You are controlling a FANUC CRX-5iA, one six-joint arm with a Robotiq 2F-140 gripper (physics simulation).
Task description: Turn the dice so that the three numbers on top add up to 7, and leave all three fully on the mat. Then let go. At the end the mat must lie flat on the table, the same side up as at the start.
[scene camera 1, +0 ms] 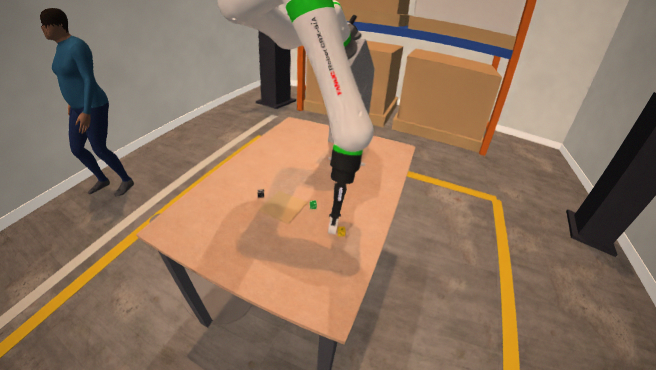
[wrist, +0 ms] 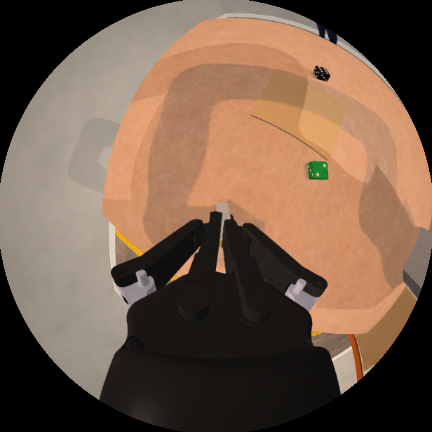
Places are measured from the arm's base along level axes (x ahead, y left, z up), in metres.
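Pixels of known places: gripper, fingertip midpoint: (scene camera 1: 331,232).
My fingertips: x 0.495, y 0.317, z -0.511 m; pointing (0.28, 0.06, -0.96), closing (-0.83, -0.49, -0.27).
Note:
For each thing: its top centre in the pictures, then the offset to it from my fingertips. Level surfaces: height alone.
- yellow die at its top centre: (scene camera 1: 341,229) dx -0.023, dy +0.026, dz +0.016 m
- green die at its top centre: (scene camera 1: 313,202) dx -0.078, dy -0.138, dz +0.016 m
- black die at its top centre: (scene camera 1: 260,191) dx -0.002, dy -0.346, dz +0.016 m
- thin tan mat at its top centre: (scene camera 1: 283,206) dx -0.009, dy -0.230, dz -0.005 m
- wooden table at its surface level: dz -0.009 m
My gripper (scene camera 1: 333,229) (wrist: 221,210) is shut and empty, its tips low over the table. The yellow die (scene camera 1: 341,231) sits right beside the fingertips in the scene view; in the wrist view the fingers hide almost all of it. The green die (scene camera 1: 313,205) (wrist: 318,170) stands on the table, off the mat near its edge; its broad face in the wrist view shows two pips. The black die (scene camera 1: 261,193) (wrist: 322,73) lies off the mat's far side, its pips too small to read surely. The thin tan mat (scene camera 1: 284,207) (wrist: 322,122) lies on the table with no die on it.
The wooden table (scene camera 1: 200,220) (wrist: 260,175) carries the arm's shadow across its middle. The table's right edge runs to the right of the yellow die in the scene view. Boxes (scene camera 1: 445,95) on a rack stand behind, and a person (scene camera 1: 75,75) stands at the left.

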